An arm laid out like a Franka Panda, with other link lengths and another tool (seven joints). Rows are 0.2 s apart.
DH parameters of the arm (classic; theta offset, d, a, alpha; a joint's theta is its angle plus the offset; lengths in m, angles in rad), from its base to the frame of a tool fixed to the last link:
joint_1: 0 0.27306 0 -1.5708
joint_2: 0 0 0 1.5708
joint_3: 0 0.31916 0.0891 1.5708
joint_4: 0 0 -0.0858 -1.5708
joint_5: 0 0.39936 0 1.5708
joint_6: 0 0 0.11 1.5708
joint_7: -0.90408 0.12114 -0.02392 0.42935
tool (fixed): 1.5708 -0.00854 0 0
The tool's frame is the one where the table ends.
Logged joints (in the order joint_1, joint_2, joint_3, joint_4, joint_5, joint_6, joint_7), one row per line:
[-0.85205 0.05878 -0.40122 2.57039 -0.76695 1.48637 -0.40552]
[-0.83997 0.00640 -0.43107 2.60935 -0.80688 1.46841 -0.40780]
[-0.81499 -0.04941 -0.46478 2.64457 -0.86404 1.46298 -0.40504]
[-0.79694 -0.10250 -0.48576 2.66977 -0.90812 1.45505 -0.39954]
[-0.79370 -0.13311 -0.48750 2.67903 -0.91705 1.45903 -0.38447]
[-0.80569 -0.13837 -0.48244 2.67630 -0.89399 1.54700 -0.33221]
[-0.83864 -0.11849 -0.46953 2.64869 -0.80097 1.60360 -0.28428]
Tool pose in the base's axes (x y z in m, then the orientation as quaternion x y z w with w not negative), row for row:
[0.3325 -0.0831 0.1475 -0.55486 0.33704 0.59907 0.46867]
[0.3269 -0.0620 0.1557 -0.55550 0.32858 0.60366 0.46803]
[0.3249 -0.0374 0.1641 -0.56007 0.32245 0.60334 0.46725]
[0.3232 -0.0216 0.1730 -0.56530 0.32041 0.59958 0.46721]
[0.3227 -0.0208 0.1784 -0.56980 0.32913 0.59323 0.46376]
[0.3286 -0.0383 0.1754 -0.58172 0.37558 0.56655 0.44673]
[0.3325 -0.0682 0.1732 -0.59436 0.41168 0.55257 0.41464]
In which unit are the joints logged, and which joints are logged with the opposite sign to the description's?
The joints are logged in radians. Opposite sign: joint_3, joint_4, joint_5.
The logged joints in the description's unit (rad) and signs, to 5 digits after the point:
[-0.85205 0.05878 0.40122 -2.57039 0.76695 1.48637 -0.40552]
[-0.83997 0.00640 0.43107 -2.60935 0.80688 1.46841 -0.40780]
[-0.81499 -0.04941 0.46478 -2.64457 0.86404 1.46298 -0.40504]
[-0.79694 -0.10250 0.48576 -2.66977 0.90812 1.45505 -0.39954]
[-0.79370 -0.13311 0.48750 -2.67903 0.91705 1.45903 -0.38447]
[-0.80569 -0.13837 0.48244 -2.67630 0.89399 1.54700 -0.33221]
[-0.83864 -0.11849 0.46953 -2.64869 0.80097 1.60360 -0.28428]

